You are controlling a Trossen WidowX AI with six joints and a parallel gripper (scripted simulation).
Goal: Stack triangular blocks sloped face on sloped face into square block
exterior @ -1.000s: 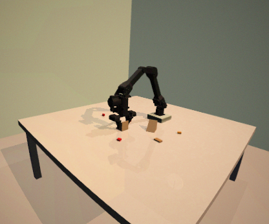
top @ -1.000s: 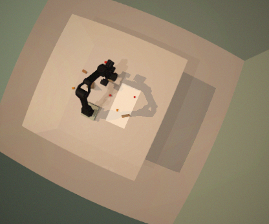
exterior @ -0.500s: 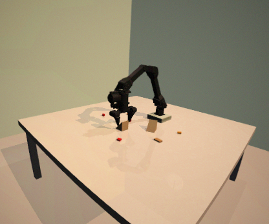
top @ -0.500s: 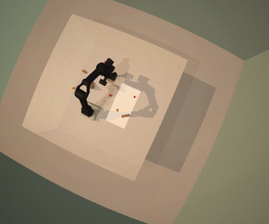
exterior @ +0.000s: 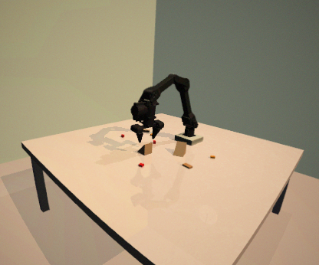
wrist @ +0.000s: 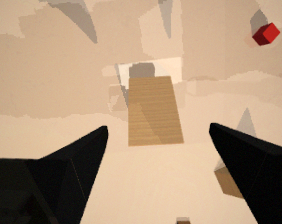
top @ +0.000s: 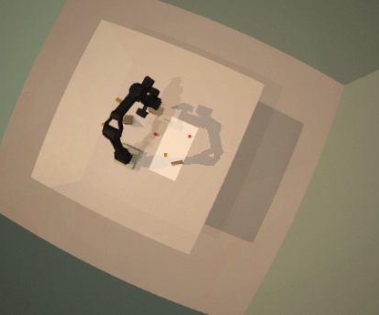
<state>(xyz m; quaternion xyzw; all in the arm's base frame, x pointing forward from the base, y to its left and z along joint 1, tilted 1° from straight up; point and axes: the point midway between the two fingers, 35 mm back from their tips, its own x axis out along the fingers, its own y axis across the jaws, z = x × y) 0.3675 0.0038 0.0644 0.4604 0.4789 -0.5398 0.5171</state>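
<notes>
Now: the wooden triangular block 6 cm below my gripper tip and 1 cm to the left of it. The rest, counted from my gripper tip: brown piece (25 cm to the left, 7 cm below, 6 cm behind).
</notes>
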